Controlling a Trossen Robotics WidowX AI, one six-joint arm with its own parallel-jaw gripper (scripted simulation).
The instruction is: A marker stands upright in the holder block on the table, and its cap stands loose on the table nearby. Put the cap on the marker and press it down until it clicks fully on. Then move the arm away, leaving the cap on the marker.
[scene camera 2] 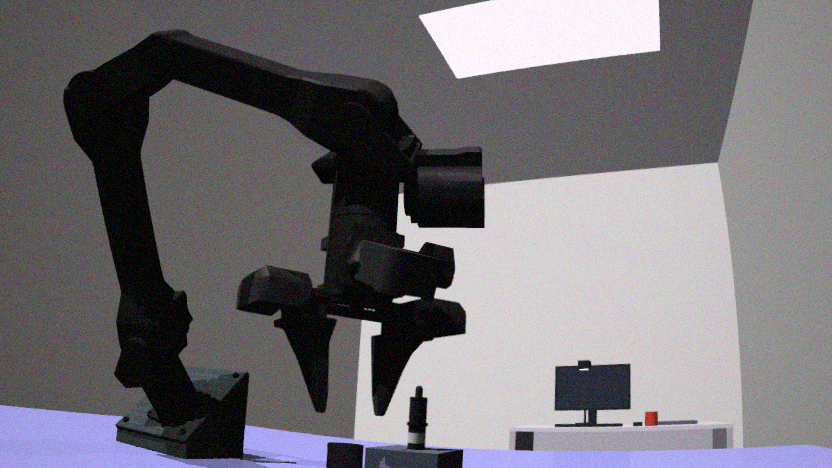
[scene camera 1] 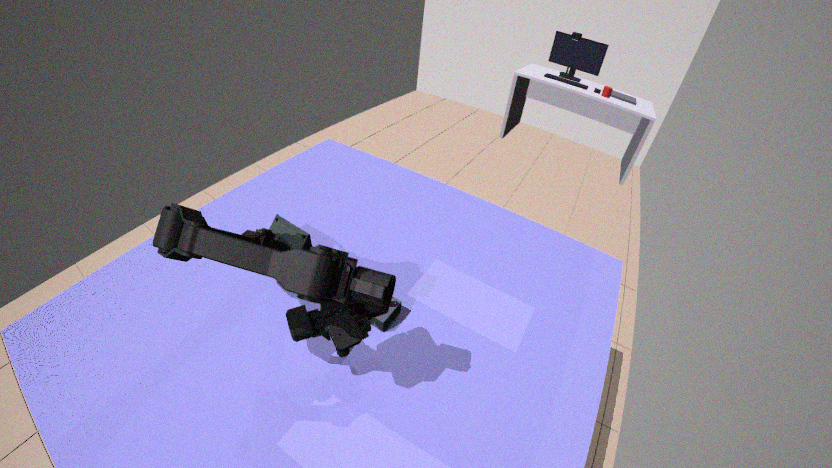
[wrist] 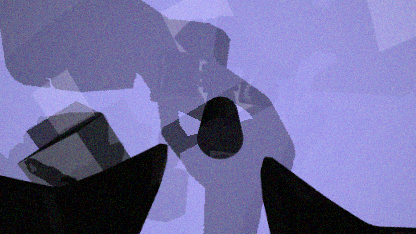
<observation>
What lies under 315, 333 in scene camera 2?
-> My gripper.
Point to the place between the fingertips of my gripper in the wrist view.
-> At 215, 158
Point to a black cap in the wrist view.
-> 220, 136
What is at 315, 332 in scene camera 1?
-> My gripper.
</observation>
